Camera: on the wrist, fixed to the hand. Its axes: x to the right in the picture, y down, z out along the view.
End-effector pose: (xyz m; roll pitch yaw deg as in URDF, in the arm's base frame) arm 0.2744 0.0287 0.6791 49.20 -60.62 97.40
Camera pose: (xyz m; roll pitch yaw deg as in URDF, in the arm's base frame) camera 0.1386 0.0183 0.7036 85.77 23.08 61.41
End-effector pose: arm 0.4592 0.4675 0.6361 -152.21 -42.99 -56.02
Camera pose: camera 0.3457 0.4054 0.6855 143.97 -26.38 59.22
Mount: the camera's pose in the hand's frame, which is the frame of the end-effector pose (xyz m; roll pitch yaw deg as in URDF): 0.0249 0.0933 -0.0992 12.72 8.06 -88.64
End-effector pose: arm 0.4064 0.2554 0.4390 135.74 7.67 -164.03
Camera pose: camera 0.3659 0.2413 0.5706 -158.96 36.03 -70.09
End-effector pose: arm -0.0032 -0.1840 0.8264 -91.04 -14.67 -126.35
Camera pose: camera -0.1125 -0.1623 0.7442 75.38 -74.98 81.79
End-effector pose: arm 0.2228 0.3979 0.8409 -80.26 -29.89 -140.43
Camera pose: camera 0.1122 0.4128 0.7590 73.56 -56.82 73.52
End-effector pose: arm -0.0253 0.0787 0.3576 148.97 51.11 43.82
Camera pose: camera 0.0807 0.1405 0.4218 -114.28 15.26 151.24
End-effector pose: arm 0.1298 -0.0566 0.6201 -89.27 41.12 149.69
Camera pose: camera 0.2167 0.0061 0.5325 -67.79 -46.79 136.79
